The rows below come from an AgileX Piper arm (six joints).
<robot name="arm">
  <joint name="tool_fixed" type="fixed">
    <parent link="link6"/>
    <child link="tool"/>
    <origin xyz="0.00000 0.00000 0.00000" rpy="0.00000 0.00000 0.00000"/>
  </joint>
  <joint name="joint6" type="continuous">
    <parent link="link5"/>
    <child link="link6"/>
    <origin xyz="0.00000 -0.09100 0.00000" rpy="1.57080 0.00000 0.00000"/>
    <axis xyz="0 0 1"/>
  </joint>
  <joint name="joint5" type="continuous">
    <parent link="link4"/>
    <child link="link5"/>
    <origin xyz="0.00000 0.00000 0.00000" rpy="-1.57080 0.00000 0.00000"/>
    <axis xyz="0 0 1"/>
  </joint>
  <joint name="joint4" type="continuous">
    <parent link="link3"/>
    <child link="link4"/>
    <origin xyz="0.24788 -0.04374 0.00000" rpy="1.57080 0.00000 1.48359"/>
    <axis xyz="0 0 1"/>
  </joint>
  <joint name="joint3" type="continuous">
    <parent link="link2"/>
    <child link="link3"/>
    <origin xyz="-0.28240 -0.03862 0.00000" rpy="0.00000 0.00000 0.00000"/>
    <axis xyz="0 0 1"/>
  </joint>
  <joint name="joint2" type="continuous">
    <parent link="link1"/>
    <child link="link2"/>
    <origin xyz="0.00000 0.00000 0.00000" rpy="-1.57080 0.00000 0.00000"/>
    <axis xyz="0 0 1"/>
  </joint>
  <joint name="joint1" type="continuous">
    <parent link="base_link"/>
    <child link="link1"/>
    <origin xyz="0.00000 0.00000 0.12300" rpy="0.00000 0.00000 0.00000"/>
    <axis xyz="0 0 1"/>
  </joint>
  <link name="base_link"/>
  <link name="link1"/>
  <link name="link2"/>
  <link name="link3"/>
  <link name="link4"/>
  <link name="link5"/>
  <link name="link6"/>
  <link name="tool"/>
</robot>
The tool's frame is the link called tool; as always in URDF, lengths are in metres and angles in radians. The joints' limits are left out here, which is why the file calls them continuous.
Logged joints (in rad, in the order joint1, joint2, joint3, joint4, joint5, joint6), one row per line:
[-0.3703, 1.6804, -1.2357, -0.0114, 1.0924, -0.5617]
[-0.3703, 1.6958, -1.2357, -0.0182, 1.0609, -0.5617]
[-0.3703, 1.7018, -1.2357, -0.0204, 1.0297, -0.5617]
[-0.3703, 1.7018, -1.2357, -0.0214, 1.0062, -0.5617]
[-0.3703, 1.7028, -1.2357, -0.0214, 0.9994, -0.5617]
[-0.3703, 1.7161, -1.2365, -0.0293, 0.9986, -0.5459]
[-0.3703, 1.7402, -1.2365, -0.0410, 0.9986, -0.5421]
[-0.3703, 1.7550, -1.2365, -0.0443, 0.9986, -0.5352]
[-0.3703, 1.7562, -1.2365, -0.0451, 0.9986, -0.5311]
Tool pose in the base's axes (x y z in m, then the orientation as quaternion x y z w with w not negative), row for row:
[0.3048, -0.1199, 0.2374, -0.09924, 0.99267, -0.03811, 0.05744]
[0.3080, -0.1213, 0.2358, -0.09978, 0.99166, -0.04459, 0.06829]
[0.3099, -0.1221, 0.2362, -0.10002, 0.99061, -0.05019, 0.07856]
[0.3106, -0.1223, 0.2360, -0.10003, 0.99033, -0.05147, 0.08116]
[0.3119, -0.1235, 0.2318, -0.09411, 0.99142, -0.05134, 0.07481]
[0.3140, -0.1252, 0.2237, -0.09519, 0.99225, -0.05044, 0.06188]
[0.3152, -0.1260, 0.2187, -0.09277, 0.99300, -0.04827, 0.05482]
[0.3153, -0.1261, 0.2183, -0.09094, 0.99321, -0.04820, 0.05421]
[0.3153, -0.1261, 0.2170, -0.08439, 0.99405, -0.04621, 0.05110]
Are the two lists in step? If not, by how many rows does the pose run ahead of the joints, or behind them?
The pose runs 1 row ahead of the joints: the pose in row i belongs to the joints in row i + 1.
